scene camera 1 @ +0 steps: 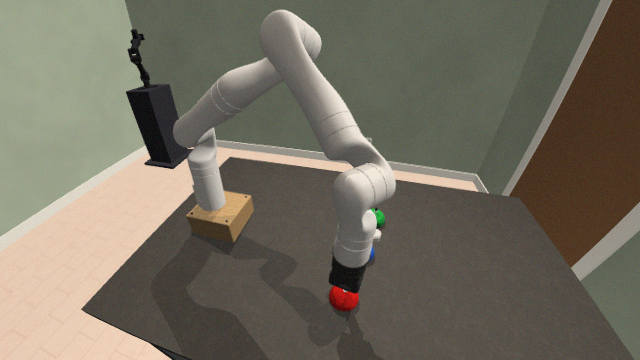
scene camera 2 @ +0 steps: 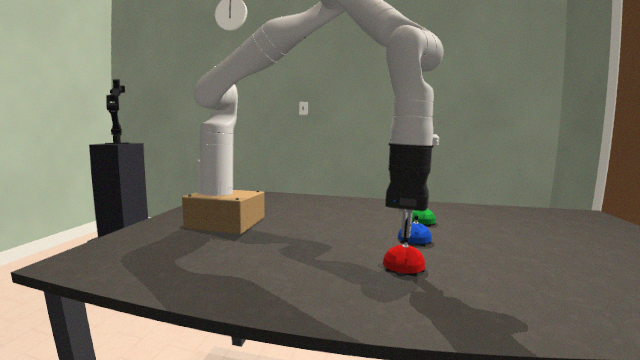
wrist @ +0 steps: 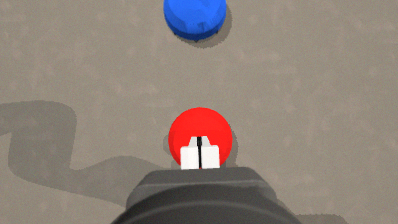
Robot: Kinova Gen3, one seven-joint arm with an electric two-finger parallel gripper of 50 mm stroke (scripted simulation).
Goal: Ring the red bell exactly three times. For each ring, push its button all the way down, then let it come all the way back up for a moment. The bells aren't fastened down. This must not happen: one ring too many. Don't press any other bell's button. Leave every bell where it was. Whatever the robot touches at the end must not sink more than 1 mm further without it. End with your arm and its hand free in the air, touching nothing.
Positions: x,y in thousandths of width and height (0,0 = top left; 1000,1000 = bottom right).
Labels:
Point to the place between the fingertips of the gripper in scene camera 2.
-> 634,657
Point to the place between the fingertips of the gripper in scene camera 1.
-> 540,796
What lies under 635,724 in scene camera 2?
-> A red bell.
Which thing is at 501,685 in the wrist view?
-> The gripper.

